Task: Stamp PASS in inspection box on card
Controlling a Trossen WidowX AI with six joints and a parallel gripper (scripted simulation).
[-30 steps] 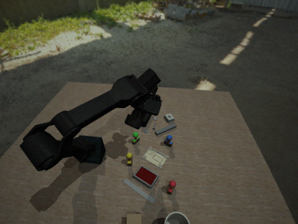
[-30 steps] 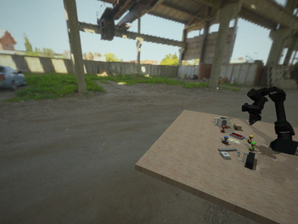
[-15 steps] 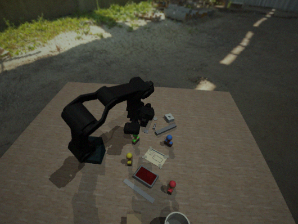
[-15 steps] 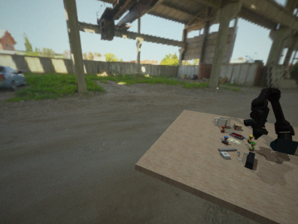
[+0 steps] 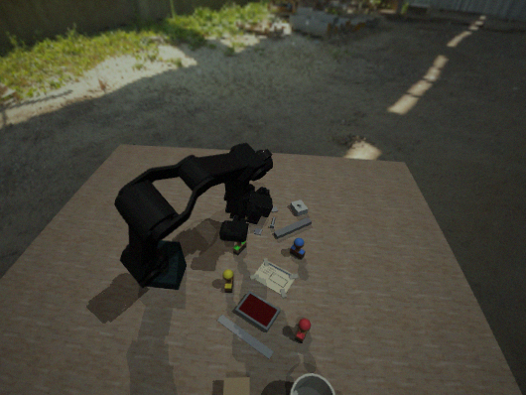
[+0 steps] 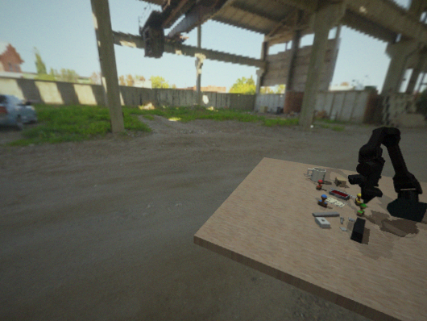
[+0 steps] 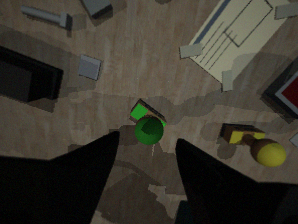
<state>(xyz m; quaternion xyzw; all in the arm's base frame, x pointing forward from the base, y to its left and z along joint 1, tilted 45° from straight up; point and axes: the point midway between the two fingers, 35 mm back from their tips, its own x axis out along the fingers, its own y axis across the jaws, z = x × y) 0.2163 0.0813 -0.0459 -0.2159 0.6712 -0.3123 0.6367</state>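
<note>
My gripper tip is 6 cm above the green stamp. From my gripper tip the other things lie so: yellow stamp (12 cm to the right, 6 cm below, 2 cm behind); blue stamp (16 cm ahead, 6 cm below, 2 cm to the right); cream card (10 cm to the right, 9 cm ahead, 8 cm below).
</note>
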